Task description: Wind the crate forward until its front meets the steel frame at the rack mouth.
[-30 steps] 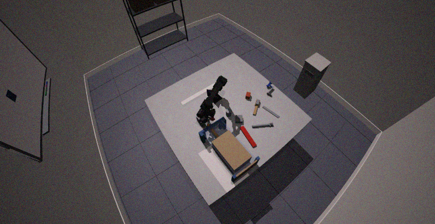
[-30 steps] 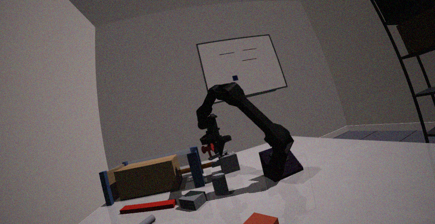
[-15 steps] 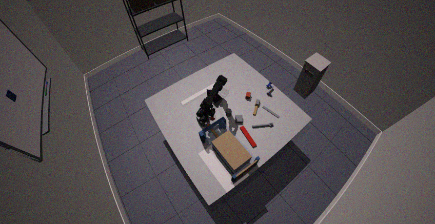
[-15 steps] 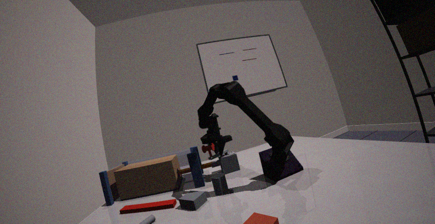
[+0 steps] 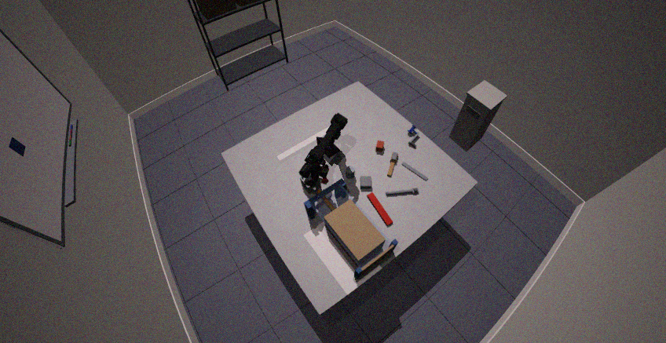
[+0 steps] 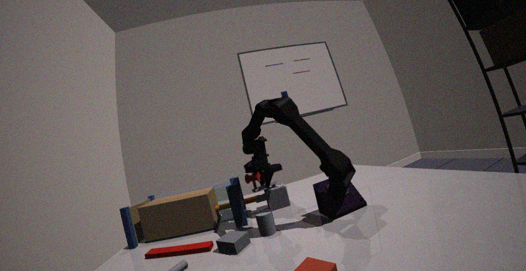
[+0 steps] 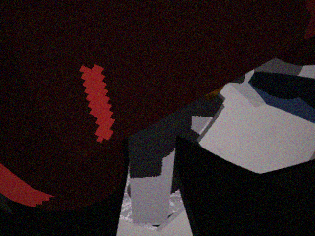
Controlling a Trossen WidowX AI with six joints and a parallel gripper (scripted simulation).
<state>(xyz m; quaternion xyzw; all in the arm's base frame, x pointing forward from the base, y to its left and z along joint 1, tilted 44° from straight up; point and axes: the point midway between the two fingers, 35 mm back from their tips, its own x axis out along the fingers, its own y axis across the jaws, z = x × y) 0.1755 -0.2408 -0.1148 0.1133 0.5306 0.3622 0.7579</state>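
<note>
The grey winch is 7 cm below my gripper tip, 6 cm behind it and 3 cm to the right of it. The rest, counted from my gripper tip: grey block 23 cm to the left, 19 cm ahead, 8 cm below; then blue frame 11 cm ahead, 4 cm to the right, 1 cm above; then winch handle with red knob 2 cm above, 1 cm to the left, 1 cm ahead.
</note>
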